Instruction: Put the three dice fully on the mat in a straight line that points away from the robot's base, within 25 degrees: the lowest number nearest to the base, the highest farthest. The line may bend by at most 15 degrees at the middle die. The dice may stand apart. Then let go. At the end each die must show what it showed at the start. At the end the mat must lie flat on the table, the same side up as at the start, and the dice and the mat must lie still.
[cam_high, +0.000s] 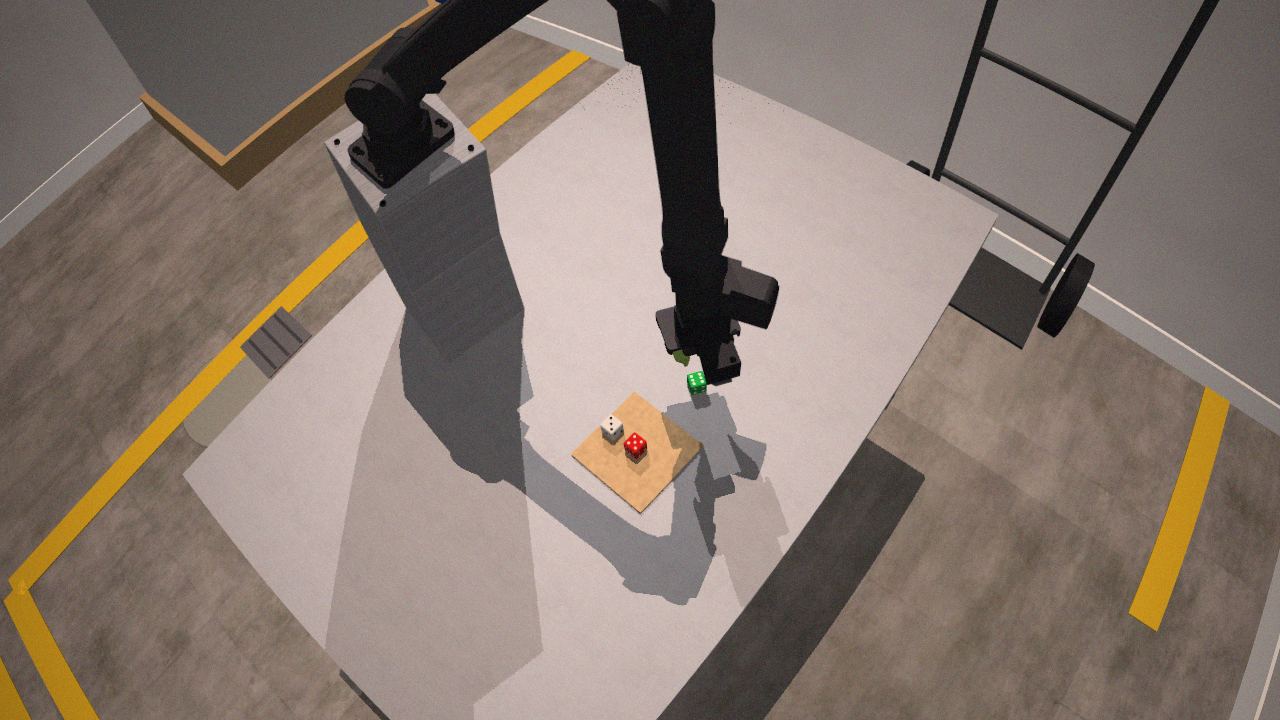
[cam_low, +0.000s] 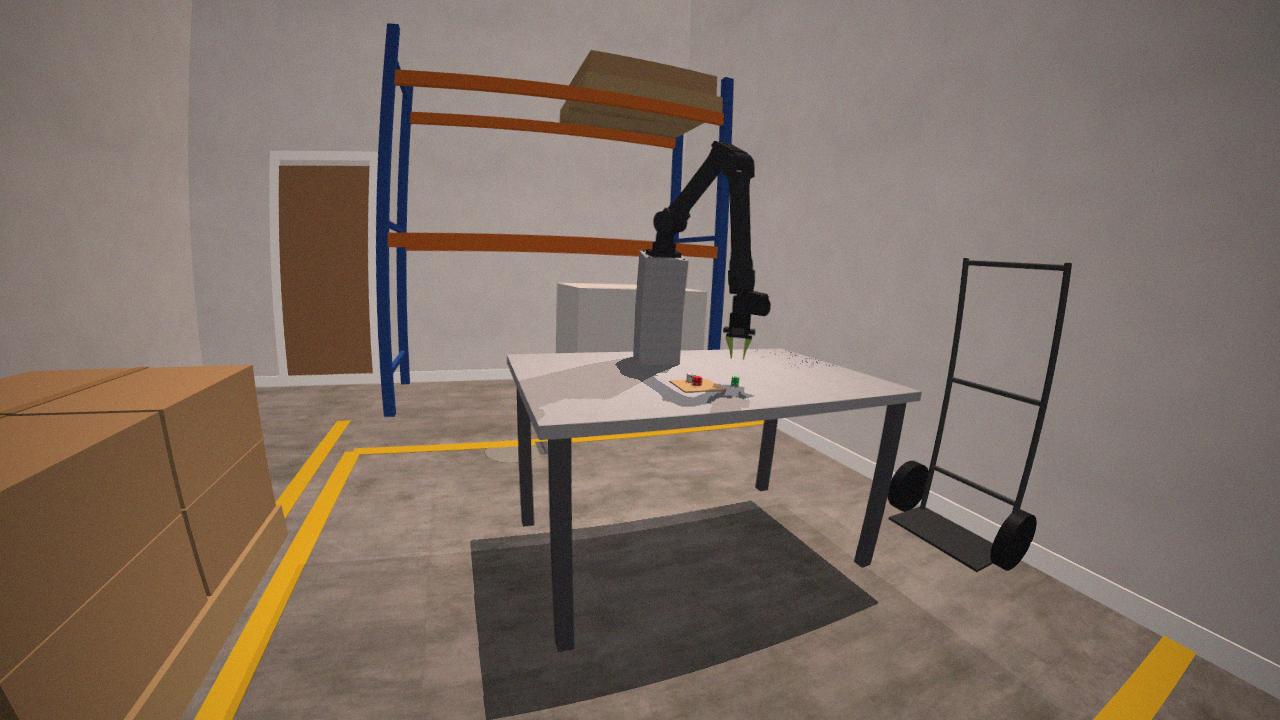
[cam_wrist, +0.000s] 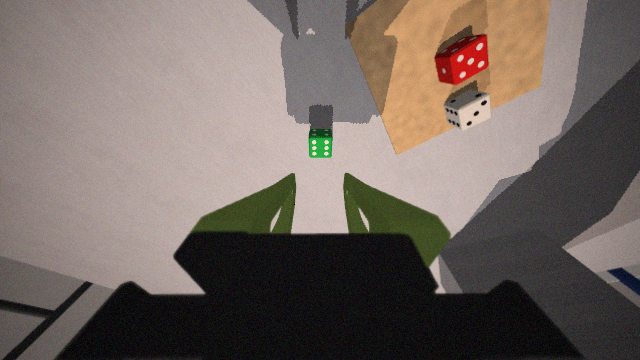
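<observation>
My hand is 8 cm above the green die. Round my hand: red die: 14 cm to the right, 8 cm below; tan mat: 14 cm to the right, 9 cm below; white die: 5 cm behind, 14 cm to the right, 8 cm below.
</observation>
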